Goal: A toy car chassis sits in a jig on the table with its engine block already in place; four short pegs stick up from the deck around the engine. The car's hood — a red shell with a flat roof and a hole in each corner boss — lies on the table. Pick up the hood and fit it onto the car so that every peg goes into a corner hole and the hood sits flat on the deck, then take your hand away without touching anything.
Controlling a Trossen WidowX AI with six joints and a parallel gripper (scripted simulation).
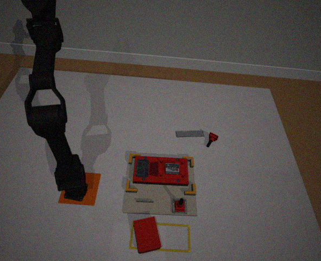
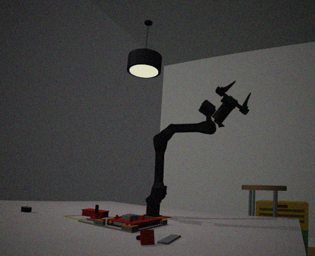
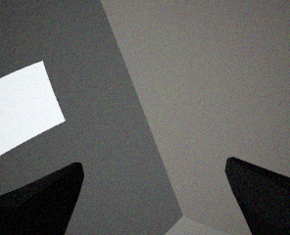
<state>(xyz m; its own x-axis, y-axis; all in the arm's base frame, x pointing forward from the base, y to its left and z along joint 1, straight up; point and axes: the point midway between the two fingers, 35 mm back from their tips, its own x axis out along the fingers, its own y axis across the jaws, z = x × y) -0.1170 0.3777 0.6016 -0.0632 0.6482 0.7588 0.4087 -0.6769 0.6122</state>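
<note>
My gripper tip is now 390 mm short of the red hood, 500 mm to the left of it and 610 mm above it. Also, from my gripper tip: jig plate 410 mm ahead, 300 mm to the right, 620 mm below.
</note>
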